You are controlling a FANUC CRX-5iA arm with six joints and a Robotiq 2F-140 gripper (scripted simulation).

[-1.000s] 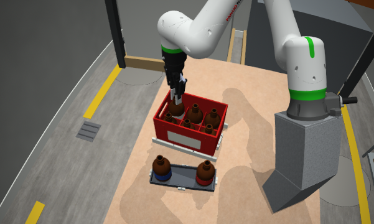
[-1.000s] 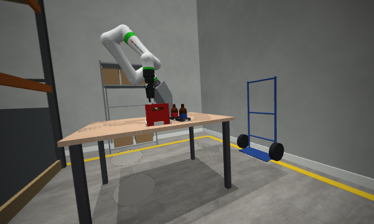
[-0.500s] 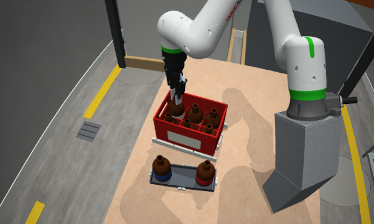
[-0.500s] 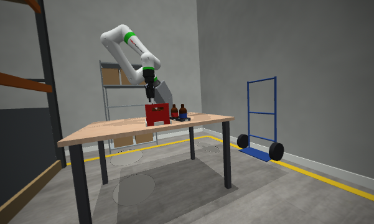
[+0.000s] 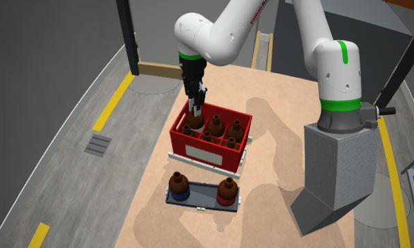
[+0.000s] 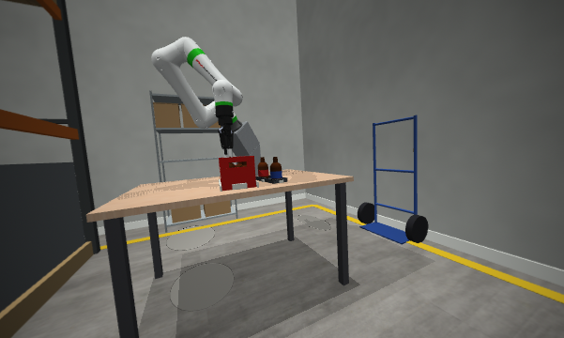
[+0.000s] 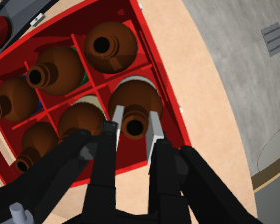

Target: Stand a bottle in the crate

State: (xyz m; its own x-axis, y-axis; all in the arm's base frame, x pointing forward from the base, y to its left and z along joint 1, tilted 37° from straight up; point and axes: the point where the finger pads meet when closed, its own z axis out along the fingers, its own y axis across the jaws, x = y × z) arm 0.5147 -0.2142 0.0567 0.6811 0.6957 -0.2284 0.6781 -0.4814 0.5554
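The white-banded bottle lies 90 mm below my hand. From my hand the other things lie so: red-labelled bottle 290 mm to the left, 160 mm behind, 110 mm below; tray 290 mm to the left, 180 mm below, 70 mm behind; crate 110 mm below, 80 mm behind, 60 mm to the left.
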